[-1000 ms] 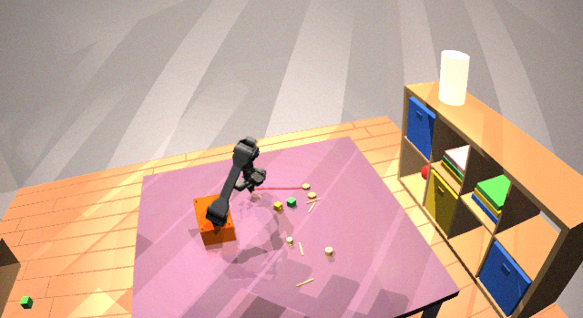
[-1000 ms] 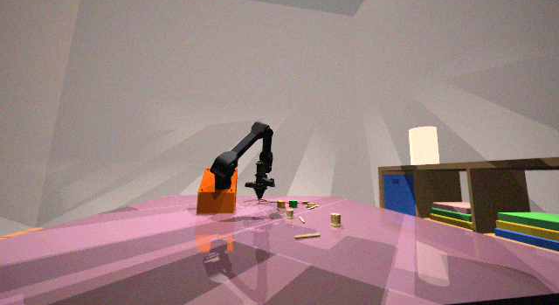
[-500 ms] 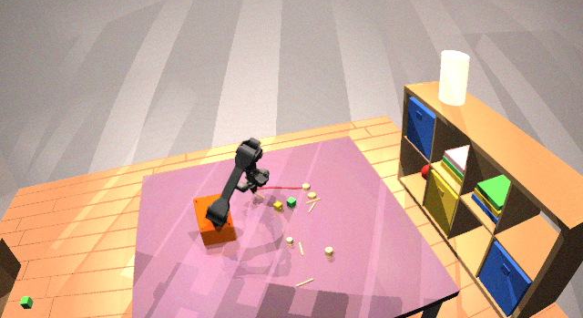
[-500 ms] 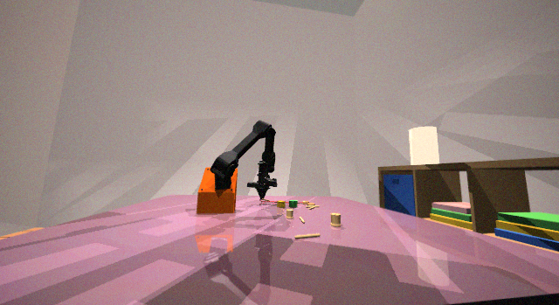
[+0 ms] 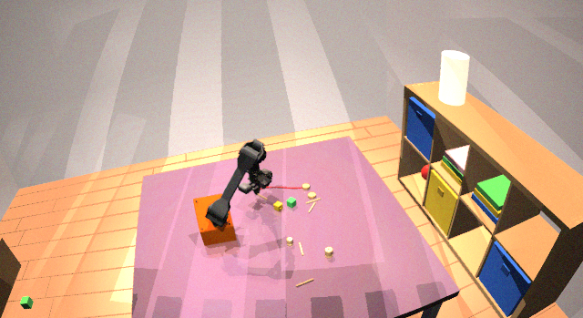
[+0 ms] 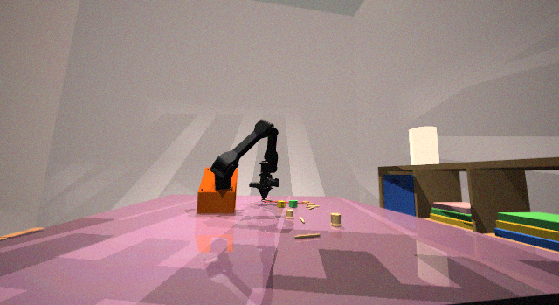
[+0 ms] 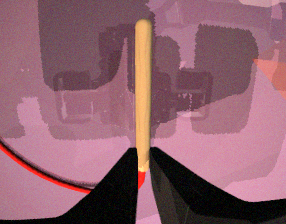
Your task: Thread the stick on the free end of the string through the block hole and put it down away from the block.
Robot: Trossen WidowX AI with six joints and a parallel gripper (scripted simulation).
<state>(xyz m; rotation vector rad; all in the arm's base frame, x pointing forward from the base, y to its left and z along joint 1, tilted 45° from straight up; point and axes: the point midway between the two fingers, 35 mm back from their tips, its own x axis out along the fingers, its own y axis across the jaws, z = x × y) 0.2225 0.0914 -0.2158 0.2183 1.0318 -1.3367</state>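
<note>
Now: the yellow wooden block 7 cm ahead of my gripper tip, 12 cm to the right of it and 1 cm below it. Also, from my gripper tip: green cube (13 cm ahead, 13 cm to the right); thin wooden stick (1 cm ahead, 1 cm to the right); round wooden button (25 cm ahead, 2 cm to the right, 1 cm below).
</note>
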